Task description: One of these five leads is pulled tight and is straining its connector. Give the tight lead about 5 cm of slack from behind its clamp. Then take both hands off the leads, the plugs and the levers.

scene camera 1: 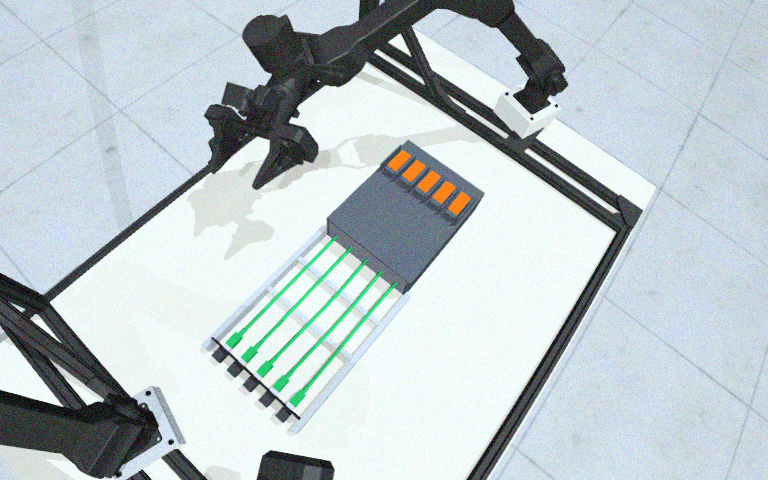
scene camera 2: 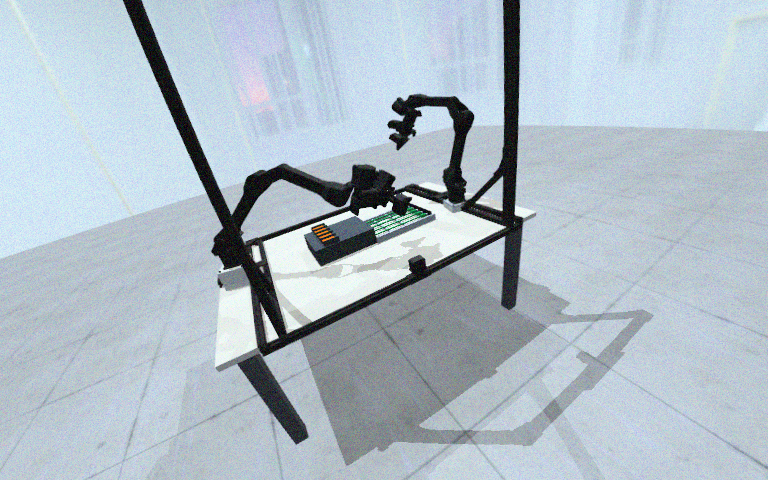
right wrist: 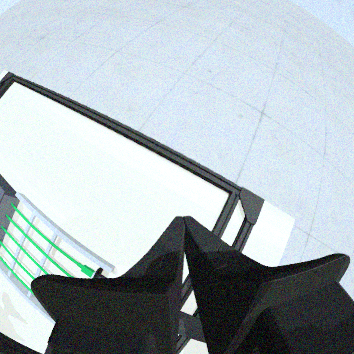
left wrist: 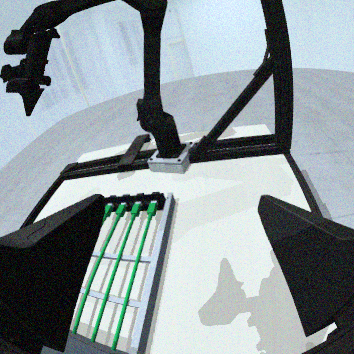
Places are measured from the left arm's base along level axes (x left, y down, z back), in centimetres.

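Pixels of known places: left gripper, between the fingertips: [scene camera 1: 232,180] [scene camera 2: 402,193] [left wrist: 184,203]; right gripper, between the fingertips: [scene camera 2: 397,150] [right wrist: 182,222] [left wrist: 27,115]; left arm's base, origin of its link: [scene camera 1: 531,100] [scene camera 2: 234,263]; right arm's base, origin of its link: [scene camera 1: 134,432] [scene camera 2: 457,200] [left wrist: 171,150].
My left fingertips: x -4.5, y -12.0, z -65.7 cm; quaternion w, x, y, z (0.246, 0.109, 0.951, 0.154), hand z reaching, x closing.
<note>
Ahead of a thing's pixels: the offset from my left fingertips to its top centre. "spot": to the spot under its first point. Level surfaces: height alone.
Several green leads @[spot: dx +19.1, dy +17.0, dz +3.2 cm] [scene camera 1: 322,310] [left wrist: 131,287] run side by side from a dark grey housing @[dx +11.7, dy +10.9, dz +26.2 cm] [scene camera 1: 390,220] [scene camera 2: 357,227] to green plugs [scene camera 1: 264,369] [left wrist: 152,209] [right wrist: 87,270] in a row of black sockets. The leads look nearly straight; which is tightest I cannot tell. Orange levers @[dx +10.1, dy +11.5, dz +31.7 cm] [scene camera 1: 428,181] [scene camera 2: 322,232] lie in a row on the housing's far end from the leads. My left gripper [scene camera 1: 235,178] [left wrist: 184,203] is open and empty, above the table to the left of the housing in scene camera 1. My right gripper [right wrist: 182,222] [left wrist: 27,115] [scene camera 2: 398,147] is shut and empty, high above the table, away from the leads.
A pale grey rack with side rails [scene camera 1: 351,362] [left wrist: 159,260] and crossbars lies under the leads. Black beams [scene camera 1: 543,390] [scene camera 2: 362,308] edge the white table @[dy +19.7 cm] [scene camera 1: 470,339], with upright posts [scene camera 2: 510,113] [left wrist: 280,75] at its ends. A black block [scene camera 2: 417,264] sits on the near beam.
</note>
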